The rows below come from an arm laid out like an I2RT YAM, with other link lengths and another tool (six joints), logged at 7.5 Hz.
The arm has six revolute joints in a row. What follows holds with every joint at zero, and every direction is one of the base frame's.
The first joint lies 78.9 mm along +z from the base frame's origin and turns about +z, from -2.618 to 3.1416 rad.
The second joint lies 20 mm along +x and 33.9 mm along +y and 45.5 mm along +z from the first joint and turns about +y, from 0 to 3.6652 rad.
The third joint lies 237.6 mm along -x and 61.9 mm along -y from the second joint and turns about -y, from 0 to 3.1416 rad.
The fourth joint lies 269.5 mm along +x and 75.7 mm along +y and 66 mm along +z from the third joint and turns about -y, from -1.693 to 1.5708 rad.
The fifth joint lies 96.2 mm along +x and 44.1 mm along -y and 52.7 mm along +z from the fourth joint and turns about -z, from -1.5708 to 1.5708 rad.
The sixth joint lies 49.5 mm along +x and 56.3 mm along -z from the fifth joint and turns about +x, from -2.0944 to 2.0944 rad.
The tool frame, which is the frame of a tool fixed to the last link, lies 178 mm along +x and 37 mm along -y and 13 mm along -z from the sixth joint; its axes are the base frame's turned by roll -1.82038, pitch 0.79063 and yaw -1.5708 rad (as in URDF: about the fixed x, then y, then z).
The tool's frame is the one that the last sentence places.
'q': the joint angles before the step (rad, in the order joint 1, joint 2, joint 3, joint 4, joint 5, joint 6). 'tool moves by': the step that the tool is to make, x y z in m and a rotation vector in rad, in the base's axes. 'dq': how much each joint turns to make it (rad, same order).
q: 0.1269, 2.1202, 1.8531, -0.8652, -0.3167, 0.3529
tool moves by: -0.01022, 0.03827, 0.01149, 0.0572, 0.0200, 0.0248
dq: 0.0541, -0.0062, 0.0242, -0.0231, -0.0413, 0.0551
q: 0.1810, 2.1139, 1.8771, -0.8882, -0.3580, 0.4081
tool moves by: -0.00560, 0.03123, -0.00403, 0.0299, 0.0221, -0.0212
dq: 0.0566, 0.0096, -0.0054, 0.0311, 0.0037, 0.0905
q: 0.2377, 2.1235, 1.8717, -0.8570, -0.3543, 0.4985
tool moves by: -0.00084, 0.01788, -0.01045, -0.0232, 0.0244, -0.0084
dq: 0.0461, 0.0562, 0.0576, -0.0164, 0.0384, 0.0444
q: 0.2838, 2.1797, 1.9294, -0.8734, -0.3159, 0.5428
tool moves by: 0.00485, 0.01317, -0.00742, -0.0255, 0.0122, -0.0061
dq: 0.0336, 0.0711, 0.0904, -0.0302, 0.0357, 0.0282
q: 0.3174, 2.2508, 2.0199, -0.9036, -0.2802, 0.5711
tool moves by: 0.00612, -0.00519, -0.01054, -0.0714, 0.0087, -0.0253
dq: 0.0183, 0.0716, 0.0921, -0.0483, 0.0770, 0.0136
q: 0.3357, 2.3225, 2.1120, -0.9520, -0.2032, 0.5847
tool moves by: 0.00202, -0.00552, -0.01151, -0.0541, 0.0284, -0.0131
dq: 0.0083, 0.0852, 0.1128, -0.0716, 0.0465, 0.0042
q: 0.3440, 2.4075, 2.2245, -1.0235, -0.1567, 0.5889
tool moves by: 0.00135, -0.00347, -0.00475, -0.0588, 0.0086, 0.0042
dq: 0.0155, 0.0648, 0.0995, -0.0639, 0.0529, -0.0074
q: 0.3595, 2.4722, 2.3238, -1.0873, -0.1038, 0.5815
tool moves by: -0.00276, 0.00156, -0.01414, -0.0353, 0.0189, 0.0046
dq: 0.0159, 0.0527, 0.0450, -0.0224, 0.0284, 0.0026
